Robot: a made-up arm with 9 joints. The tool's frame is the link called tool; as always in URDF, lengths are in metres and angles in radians. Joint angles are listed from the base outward.
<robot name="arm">
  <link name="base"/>
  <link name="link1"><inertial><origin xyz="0.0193 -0.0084 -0.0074"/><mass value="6.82"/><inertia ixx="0.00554" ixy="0" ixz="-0.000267" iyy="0.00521" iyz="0" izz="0.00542"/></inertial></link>
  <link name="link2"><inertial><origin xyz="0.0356 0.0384 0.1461"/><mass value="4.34"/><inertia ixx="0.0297" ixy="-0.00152" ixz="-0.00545" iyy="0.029" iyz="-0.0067" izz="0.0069"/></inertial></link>
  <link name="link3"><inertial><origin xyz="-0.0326 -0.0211 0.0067"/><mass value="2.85"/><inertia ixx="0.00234" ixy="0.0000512" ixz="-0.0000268" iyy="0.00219" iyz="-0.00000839" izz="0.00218"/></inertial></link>
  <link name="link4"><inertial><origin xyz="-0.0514 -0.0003 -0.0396"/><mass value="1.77"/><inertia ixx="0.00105" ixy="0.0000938" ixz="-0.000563" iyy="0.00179" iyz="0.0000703" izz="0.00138"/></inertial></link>
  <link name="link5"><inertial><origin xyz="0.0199 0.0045 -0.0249"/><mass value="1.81"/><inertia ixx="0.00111" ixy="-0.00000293" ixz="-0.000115" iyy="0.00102" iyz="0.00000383" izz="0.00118"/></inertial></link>
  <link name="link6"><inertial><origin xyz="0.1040 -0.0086 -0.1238"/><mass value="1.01"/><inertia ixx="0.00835" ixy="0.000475" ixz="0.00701" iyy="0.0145" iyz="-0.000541" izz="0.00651"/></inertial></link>
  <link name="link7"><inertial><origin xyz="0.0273 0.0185 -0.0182"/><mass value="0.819"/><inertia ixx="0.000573" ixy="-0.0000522" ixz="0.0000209" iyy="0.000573" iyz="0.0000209" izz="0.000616"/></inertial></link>
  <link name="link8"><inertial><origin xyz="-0.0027 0.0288 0.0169"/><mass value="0.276"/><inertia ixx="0.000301" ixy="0" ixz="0" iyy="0.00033" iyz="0.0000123" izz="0.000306"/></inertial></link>
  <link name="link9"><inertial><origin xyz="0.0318 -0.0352 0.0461"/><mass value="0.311"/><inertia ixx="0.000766" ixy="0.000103" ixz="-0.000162" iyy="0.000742" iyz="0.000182" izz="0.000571"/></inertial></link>
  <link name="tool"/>
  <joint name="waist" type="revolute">
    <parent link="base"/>
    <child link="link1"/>
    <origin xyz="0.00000 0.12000 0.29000" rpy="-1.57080 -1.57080 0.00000"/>
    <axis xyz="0 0 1"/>
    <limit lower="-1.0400" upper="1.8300"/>
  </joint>
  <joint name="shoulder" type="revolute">
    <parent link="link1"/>
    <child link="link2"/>
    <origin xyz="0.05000 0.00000 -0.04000" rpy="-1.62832 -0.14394 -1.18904"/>
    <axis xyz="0 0 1"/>
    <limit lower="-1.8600" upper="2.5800"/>
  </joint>
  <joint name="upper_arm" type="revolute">
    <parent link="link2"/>
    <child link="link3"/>
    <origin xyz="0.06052 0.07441 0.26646" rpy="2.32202 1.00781 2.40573"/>
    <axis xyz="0 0 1"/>
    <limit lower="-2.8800" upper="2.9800"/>
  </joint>
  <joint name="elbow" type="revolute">
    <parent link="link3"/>
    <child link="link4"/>
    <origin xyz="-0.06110 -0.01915 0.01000" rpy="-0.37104 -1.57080 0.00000"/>
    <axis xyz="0 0 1"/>
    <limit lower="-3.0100" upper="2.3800"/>
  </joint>
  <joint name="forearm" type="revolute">
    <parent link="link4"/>
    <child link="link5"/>
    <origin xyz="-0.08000 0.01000 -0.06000" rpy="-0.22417 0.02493 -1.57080"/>
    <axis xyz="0 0 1"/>
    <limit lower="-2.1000" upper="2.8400"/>
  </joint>
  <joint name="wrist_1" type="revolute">
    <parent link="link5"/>
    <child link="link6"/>
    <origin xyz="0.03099 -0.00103 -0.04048" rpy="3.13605 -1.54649 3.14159"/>
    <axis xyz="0 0 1"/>
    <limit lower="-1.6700" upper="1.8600"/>
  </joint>
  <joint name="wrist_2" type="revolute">
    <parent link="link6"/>
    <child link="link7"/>
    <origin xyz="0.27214 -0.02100 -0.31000" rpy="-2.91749 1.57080 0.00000"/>
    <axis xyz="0 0 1"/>
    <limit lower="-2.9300" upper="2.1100"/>
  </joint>
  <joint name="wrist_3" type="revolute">
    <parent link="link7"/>
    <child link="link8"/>
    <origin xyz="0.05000 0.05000 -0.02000" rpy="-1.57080 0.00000 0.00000"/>
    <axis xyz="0 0 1"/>
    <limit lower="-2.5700" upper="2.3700"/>
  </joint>
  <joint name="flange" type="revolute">
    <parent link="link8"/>
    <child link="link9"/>
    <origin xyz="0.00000 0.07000 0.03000" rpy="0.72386 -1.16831 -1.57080"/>
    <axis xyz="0 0 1"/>
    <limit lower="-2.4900" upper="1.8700"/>
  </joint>
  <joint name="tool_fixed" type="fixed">
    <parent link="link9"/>
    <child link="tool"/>
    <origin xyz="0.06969 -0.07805 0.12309" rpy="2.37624 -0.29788 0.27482"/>
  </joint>
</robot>
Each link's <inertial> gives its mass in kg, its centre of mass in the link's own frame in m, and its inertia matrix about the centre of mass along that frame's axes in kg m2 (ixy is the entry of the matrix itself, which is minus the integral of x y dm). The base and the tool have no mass. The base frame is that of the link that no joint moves.
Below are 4 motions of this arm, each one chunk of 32 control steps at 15 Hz.
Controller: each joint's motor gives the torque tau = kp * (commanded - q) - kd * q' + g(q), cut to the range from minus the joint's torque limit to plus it. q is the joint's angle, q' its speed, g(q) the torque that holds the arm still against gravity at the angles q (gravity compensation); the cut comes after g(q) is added. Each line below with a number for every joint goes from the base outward.
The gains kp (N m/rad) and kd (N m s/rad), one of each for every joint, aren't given. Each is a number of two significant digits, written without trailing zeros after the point. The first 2 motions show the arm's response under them.
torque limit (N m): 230 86 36 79 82 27 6.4 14 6.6
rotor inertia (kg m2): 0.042 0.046 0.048 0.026 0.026 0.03 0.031 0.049 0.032
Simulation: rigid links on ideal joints. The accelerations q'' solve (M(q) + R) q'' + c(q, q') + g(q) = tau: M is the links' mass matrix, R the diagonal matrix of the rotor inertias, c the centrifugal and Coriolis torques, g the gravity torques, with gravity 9.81 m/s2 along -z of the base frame. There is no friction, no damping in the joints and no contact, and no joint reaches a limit. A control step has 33 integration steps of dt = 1/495 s. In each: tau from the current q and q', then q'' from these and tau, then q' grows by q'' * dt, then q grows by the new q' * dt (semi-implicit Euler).
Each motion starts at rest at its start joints. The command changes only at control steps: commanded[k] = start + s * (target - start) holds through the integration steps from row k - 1 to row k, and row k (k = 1, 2, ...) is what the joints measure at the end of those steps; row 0 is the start. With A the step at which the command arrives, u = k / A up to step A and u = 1 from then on. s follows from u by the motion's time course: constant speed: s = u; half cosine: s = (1 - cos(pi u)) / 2; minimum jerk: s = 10 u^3 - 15 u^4 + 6 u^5; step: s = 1 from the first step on.
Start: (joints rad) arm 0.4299 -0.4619 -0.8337 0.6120 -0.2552 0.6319 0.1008 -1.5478 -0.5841
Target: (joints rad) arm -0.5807 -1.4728 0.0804 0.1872 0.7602 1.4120 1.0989 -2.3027 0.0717
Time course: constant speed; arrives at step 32
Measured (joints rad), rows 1 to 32:
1: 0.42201 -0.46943 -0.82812 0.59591 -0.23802 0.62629 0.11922 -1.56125 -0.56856
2: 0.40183 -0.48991 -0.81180 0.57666 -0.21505 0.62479 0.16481 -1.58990 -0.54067
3: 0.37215 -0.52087 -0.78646 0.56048 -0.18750 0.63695 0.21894 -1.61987 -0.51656
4: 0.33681 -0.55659 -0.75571 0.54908 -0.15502 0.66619 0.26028 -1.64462 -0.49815
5: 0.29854 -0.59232 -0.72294 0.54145 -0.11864 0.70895 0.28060 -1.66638 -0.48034
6: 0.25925 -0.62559 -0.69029 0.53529 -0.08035 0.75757 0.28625 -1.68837 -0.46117
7: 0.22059 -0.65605 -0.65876 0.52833 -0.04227 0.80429 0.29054 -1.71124 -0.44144
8: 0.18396 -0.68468 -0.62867 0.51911 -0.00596 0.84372 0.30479 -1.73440 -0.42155
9: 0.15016 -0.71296 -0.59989 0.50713 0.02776 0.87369 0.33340 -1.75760 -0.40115
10: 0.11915 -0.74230 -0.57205 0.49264 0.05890 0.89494 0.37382 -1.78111 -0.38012
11: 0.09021 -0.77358 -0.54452 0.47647 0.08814 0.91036 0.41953 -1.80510 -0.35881
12: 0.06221 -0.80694 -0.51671 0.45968 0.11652 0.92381 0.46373 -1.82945 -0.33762
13: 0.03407 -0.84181 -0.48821 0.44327 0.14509 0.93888 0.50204 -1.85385 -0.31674
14: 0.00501 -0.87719 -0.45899 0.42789 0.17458 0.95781 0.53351 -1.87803 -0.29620
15: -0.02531 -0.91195 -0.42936 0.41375 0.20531 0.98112 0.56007 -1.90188 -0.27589
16: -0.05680 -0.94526 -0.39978 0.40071 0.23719 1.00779 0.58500 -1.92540 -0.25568
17: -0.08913 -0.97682 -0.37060 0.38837 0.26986 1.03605 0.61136 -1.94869 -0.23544
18: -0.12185 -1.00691 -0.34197 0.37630 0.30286 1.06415 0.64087 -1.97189 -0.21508
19: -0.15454 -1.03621 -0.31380 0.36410 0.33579 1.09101 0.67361 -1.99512 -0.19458
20: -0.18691 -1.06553 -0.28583 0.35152 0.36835 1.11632 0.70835 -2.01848 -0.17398
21: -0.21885 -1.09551 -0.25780 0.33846 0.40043 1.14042 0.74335 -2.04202 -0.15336
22: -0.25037 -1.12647 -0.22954 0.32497 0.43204 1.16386 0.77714 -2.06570 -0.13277
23: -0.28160 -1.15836 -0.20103 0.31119 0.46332 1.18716 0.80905 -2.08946 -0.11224
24: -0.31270 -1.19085 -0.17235 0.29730 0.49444 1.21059 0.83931 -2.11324 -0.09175
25: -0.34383 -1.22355 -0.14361 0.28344 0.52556 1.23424 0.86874 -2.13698 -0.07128
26: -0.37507 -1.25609 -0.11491 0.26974 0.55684 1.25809 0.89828 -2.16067 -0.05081
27: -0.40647 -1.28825 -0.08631 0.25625 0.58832 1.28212 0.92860 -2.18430 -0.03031
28: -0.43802 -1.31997 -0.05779 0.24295 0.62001 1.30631 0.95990 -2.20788 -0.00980
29: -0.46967 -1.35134 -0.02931 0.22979 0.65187 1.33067 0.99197 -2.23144 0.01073
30: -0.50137 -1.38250 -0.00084 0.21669 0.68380 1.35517 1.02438 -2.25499 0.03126
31: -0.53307 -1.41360 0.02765 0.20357 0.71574 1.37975 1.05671 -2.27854 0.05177
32: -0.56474 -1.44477 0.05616 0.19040 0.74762 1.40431 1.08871 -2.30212 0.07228
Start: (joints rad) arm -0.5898 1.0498 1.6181 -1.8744 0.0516 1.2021 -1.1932 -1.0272 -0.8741
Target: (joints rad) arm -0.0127 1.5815 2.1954 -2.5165 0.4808 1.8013 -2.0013 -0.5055 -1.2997
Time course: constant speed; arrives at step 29
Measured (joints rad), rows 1 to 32:
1: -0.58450 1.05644 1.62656 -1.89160 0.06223 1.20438 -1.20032 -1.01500 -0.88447
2: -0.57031 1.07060 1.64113 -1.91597 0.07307 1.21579 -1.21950 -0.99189 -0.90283
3: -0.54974 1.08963 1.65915 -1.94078 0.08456 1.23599 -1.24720 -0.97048 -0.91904
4: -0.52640 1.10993 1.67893 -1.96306 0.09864 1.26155 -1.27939 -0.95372 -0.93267
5: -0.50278 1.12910 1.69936 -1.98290 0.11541 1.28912 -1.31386 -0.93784 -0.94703
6: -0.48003 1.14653 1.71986 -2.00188 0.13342 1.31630 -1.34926 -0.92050 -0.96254
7: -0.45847 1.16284 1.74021 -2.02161 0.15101 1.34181 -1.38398 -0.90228 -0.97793
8: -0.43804 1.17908 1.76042 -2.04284 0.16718 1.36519 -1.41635 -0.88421 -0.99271
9: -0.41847 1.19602 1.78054 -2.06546 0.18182 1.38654 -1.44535 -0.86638 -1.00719
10: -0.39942 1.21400 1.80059 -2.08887 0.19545 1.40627 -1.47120 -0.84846 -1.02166
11: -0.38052 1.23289 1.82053 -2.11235 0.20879 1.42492 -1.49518 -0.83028 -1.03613
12: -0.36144 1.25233 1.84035 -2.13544 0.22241 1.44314 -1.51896 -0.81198 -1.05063
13: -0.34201 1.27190 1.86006 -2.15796 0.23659 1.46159 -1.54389 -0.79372 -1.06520
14: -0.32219 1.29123 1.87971 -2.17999 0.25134 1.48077 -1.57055 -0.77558 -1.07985
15: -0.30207 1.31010 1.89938 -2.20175 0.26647 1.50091 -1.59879 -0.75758 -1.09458
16: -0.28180 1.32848 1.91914 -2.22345 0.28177 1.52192 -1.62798 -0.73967 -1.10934
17: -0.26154 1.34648 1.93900 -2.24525 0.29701 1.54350 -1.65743 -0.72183 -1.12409
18: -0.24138 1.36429 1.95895 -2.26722 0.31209 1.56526 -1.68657 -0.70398 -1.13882
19: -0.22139 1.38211 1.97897 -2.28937 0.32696 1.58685 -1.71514 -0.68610 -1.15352
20: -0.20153 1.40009 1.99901 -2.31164 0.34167 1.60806 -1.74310 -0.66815 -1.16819
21: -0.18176 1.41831 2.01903 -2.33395 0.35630 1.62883 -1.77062 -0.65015 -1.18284
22: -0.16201 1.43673 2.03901 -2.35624 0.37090 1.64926 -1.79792 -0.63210 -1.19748
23: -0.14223 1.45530 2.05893 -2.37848 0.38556 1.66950 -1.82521 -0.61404 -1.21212
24: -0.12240 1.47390 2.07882 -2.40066 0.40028 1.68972 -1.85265 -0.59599 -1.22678
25: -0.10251 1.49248 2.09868 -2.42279 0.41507 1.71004 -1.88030 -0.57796 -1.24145
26: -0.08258 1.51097 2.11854 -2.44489 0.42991 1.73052 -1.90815 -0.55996 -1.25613
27: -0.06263 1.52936 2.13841 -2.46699 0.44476 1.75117 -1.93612 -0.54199 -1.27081
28: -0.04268 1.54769 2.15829 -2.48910 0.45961 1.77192 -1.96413 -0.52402 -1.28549
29: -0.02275 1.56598 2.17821 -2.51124 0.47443 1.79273 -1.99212 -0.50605 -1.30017
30: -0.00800 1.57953 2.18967 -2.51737 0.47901 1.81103 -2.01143 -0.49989 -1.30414
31: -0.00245 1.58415 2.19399 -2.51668 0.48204 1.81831 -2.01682 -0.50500 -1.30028
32: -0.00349 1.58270 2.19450 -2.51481 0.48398 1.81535 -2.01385 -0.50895 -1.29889
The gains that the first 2 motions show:
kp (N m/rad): 190 54 53 93 100 24 6.1 22 17
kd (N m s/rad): 13 4.9 4.8 4.3 5.7 1.5 0.34 0.79 0.54
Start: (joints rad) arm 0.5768 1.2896 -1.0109 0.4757 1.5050 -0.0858 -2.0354 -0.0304 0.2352
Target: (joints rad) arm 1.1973 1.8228 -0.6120 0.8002 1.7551 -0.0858 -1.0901 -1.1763 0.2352
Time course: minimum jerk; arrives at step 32
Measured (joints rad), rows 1 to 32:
1: 0.57685 1.28960 -1.01082 0.47576 1.50503 -0.08586 -2.03529 -0.03060 0.23520
2: 0.57728 1.28965 -1.01027 0.47618 1.50526 -0.08631 -2.03444 -0.03214 0.23517
3: 0.57870 1.29005 -1.00871 0.47729 1.50590 -0.08751 -2.03149 -0.03686 0.23512
4: 0.58194 1.29137 -1.00568 0.47938 1.50719 -0.08966 -2.02485 -0.04633 0.23503
5: 0.58777 1.29431 -1.00086 0.48274 1.50938 -0.09263 -2.01323 -0.06144 0.23490
6: 0.59679 1.29958 -0.99407 0.48764 1.51272 -0.09607 -1.99592 -0.08266 0.23476
7: 0.60941 1.30782 -0.98526 0.49433 1.51745 -0.09943 -1.97283 -0.11030 0.23462
8: 0.62578 1.31949 -0.97441 0.50298 1.52372 -0.10222 -1.94433 -0.14450 0.23451
9: 0.64592 1.33485 -0.96160 0.51366 1.53162 -0.10404 -1.91094 -0.18516 0.23445
10: 0.66965 1.35395 -0.94690 0.52632 1.54114 -0.10470 -1.87320 -0.23193 0.23444
11: 0.69673 1.37662 -0.93043 0.54083 1.55217 -0.10416 -1.83156 -0.28426 0.23449
12: 0.72678 1.40250 -0.91234 0.55697 1.56457 -0.10257 -1.78643 -0.34145 0.23458
13: 0.75936 1.43109 -0.89285 0.57448 1.57811 -0.10015 -1.73821 -0.40268 0.23469
14: 0.79394 1.46181 -0.87218 0.59305 1.59256 -0.09714 -1.68742 -0.46701 0.23481
15: 0.82997 1.49405 -0.85062 0.61236 1.60763 -0.09382 -1.63467 -0.53346 0.23493
16: 0.86688 1.52717 -0.82848 0.63207 1.62307 -0.09039 -1.58068 -0.60099 0.23505
17: 0.90407 1.56060 -0.80610 0.65184 1.63858 -0.08706 -1.52628 -0.66854 0.23516
18: 0.94096 1.59378 -0.78382 0.67136 1.65392 -0.08394 -1.47229 -0.73505 0.23527
19: 0.97698 1.62619 -0.76200 0.69030 1.66883 -0.08114 -1.41958 -0.79951 0.23537
20: 1.01159 1.65735 -0.74098 0.70838 1.68308 -0.07870 -1.36896 -0.86092 0.23546
21: 1.04427 1.68682 -0.72105 0.72533 1.69644 -0.07665 -1.32122 -0.91840 0.23554
22: 1.07454 1.71419 -0.70250 0.74091 1.70874 -0.07500 -1.27707 -0.97113 0.23561
23: 1.10199 1.73910 -0.68555 0.75491 1.71982 -0.07374 -1.23711 -1.01841 0.23568
24: 1.12626 1.76124 -0.67040 0.76717 1.72953 -0.07288 -1.20185 -1.05971 0.23572
25: 1.14710 1.78037 -0.65716 0.77758 1.73779 -0.07239 -1.17164 -1.09465 0.23575
26: 1.16435 1.79631 -0.64593 0.78607 1.74455 -0.07227 -1.14666 -1.12306 0.23577
27: 1.17796 1.80900 -0.63670 0.79264 1.74980 -0.07251 -1.12694 -1.14498 0.23576
28: 1.18804 1.81846 -0.62942 0.79737 1.75359 -0.07310 -1.11227 -1.16069 0.23574
29: 1.19479 1.82484 -0.62394 0.80039 1.75601 -0.07403 -1.10228 -1.17077 0.23569
30: 1.19861 1.82841 -0.62005 0.80193 1.75724 -0.07534 -1.09630 -1.17606 0.23562
31: 1.20003 1.82957 -0.61740 0.80231 1.75749 -0.07703 -1.09346 -1.17774 0.23553
32: 1.19978 1.82888 -0.61555 0.80191 1.75706 -0.07917 -1.09257 -1.17734 0.23542

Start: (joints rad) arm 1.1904 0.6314 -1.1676 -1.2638 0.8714 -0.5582 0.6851 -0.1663 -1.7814
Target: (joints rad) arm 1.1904 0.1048 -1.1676 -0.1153 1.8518 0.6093 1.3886 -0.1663 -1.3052
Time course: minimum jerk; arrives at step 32
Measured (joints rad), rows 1 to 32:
1: 1.19045 0.63132 -1.16762 -1.26365 0.87151 -0.55824 0.68522 -0.16630 -1.78130
2: 1.19080 0.63078 -1.16776 -1.26250 0.87236 -0.55835 0.68613 -0.16635 -1.78058
3: 1.19174 0.62938 -1.16805 -1.25899 0.87500 -0.55782 0.68898 -0.16649 -1.77845
4: 1.19334 0.62672 -1.16847 -1.25163 0.88064 -0.55503 0.69481 -0.16676 -1.77433
5: 1.19544 0.62231 -1.16895 -1.23909 0.89043 -0.54793 0.70418 -0.16712 -1.76790
6: 1.19768 0.61562 -1.16941 -1.22028 0.90533 -0.53454 0.71711 -0.16753 -1.75896
7: 1.19965 0.60619 -1.16976 -1.19451 0.92601 -0.51337 0.73329 -0.16798 -1.74740
8: 1.20101 0.59367 -1.16995 -1.16147 0.95284 -0.48360 0.75234 -0.16844 -1.73317
9: 1.20157 0.57792 -1.16996 -1.12126 0.98581 -0.44510 0.77401 -0.16892 -1.71635
10: 1.20125 0.55895 -1.16980 -1.07435 1.02463 -0.39833 0.79831 -0.16937 -1.69707
11: 1.20011 0.53689 -1.16947 -1.02148 1.06874 -0.34420 0.82539 -0.16975 -1.67554
12: 1.19825 0.51201 -1.16898 -0.96359 1.11744 -0.28389 0.85545 -0.17002 -1.65200
13: 1.19584 0.48461 -1.16831 -0.90165 1.16989 -0.21866 0.88852 -0.17014 -1.62678
14: 1.19305 0.45507 -1.16744 -0.83668 1.22522 -0.14973 0.92440 -0.17010 -1.60023
15: 1.19008 0.42378 -1.16638 -0.76971 1.28253 -0.07828 0.96262 -0.16991 -1.57275
16: 1.18711 0.39122 -1.16526 -0.70178 1.34088 -0.00541 1.00260 -0.16957 -1.54476
17: 1.18434 0.35795 -1.16428 -0.63393 1.39932 0.06780 1.04366 -0.16907 -1.51671
18: 1.18200 0.32473 -1.16375 -0.56717 1.45689 0.14024 1.08518 -0.16845 -1.48903
19: 1.18029 0.29247 -1.16396 -0.50250 1.51269 0.21073 1.12658 -0.16774 -1.46216
20: 1.17940 0.26218 -1.16502 -0.44082 1.56594 0.27807 1.16729 -0.16699 -1.43651
21: 1.17939 0.23474 -1.16681 -0.38291 1.61596 0.34115 1.20672 -0.16625 -1.41249
22: 1.18022 0.21070 -1.16898 -0.32947 1.66218 0.39905 1.24417 -0.16557 -1.39044
23: 1.18168 0.19020 -1.17113 -0.28111 1.70411 0.45108 1.27887 -0.16499 -1.37065
24: 1.18349 0.17303 -1.17293 -0.23840 1.74129 0.49675 1.31001 -0.16453 -1.35337
25: 1.18532 0.15876 -1.17421 -0.20180 1.77333 0.53571 1.33689 -0.16419 -1.33877
26: 1.18691 0.14694 -1.17495 -0.17166 1.79990 0.56768 1.35897 -0.16397 -1.32692
27: 1.18814 0.13723 -1.17521 -0.14811 1.82088 0.59246 1.37600 -0.16388 -1.31781
28: 1.18899 0.12932 -1.17505 -0.13102 1.83632 0.61008 1.38798 -0.16392 -1.31133
29: 1.18950 0.12301 -1.17455 -0.11994 1.84656 0.62085 1.39519 -0.16410 -1.30723
30: 1.18979 0.11807 -1.17374 -0.11406 1.85225 0.62542 1.39818 -0.16441 -1.30515
31: 1.18994 0.11419 -1.17266 -0.11223 1.85433 0.62485 1.39778 -0.16485 -1.30456
32: 1.19005 0.11098 -1.17128 -0.11293 1.85402 0.62056 1.39502 -0.16540 -1.30482

